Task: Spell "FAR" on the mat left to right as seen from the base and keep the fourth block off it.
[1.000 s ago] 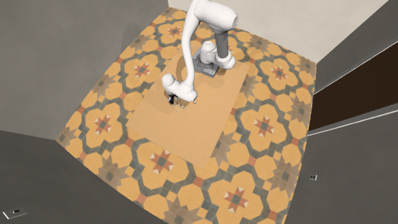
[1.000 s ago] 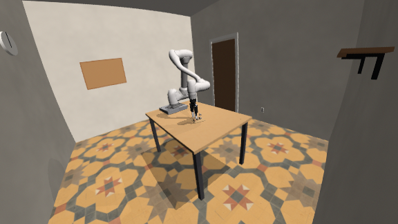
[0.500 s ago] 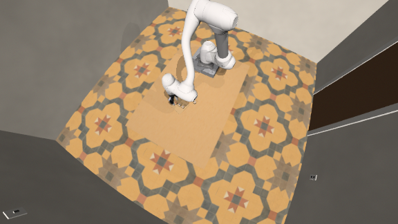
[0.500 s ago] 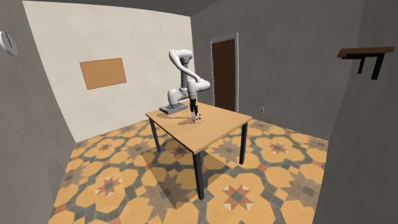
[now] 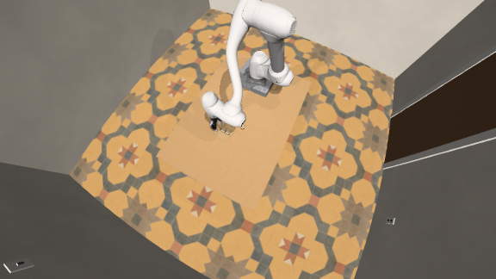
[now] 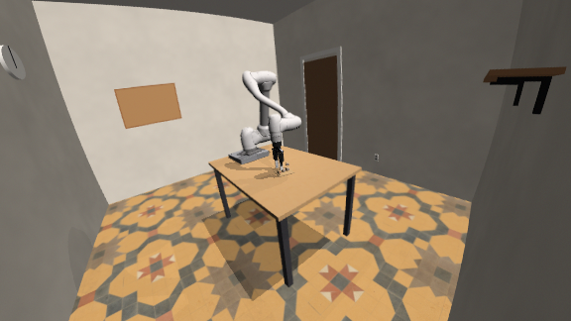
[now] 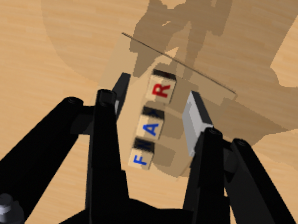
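My hand is 60 mm above the R block. The rest, counted from my hand: tan mat 10 mm ahead, 40 mm to the left, 70 mm below.
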